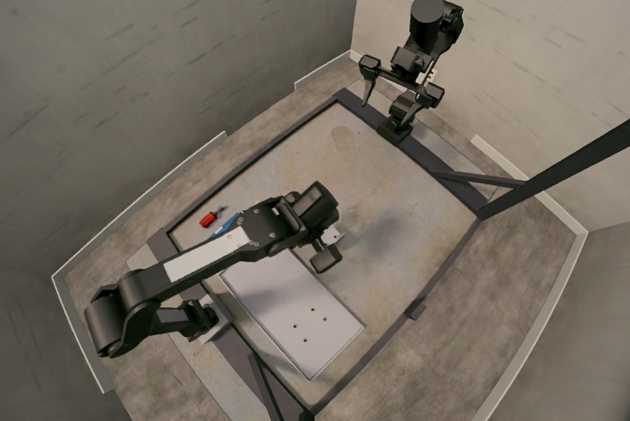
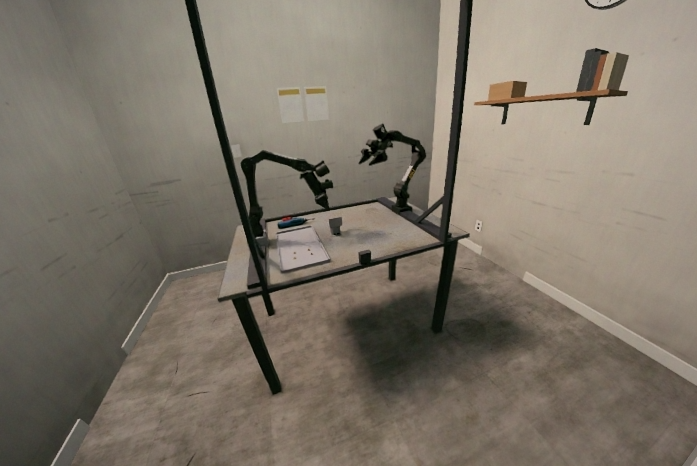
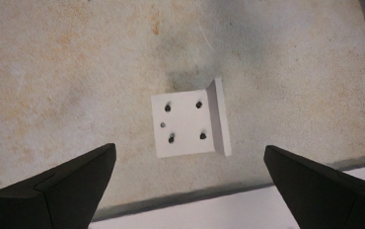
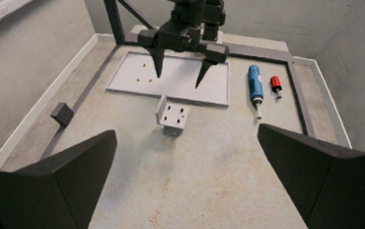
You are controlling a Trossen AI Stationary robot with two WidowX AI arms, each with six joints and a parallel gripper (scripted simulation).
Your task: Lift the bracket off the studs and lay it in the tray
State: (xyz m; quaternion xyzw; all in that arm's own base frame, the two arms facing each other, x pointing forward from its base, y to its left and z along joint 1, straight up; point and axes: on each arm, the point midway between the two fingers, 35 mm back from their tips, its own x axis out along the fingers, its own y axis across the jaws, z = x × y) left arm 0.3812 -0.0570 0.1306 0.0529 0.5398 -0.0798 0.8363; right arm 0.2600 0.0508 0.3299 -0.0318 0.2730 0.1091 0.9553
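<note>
The white L-shaped bracket lies 1 cm behind my left hand, 4 cm to the right of it and 12 cm below it. Round my left hand: flat white tray 5 cm behind, 18 cm to the left, 19 cm below; joint module 1 cm behind, 4 cm to the right, 16 cm below; small red tool 33 cm ahead, 17 cm to the left, 18 cm below.
</note>
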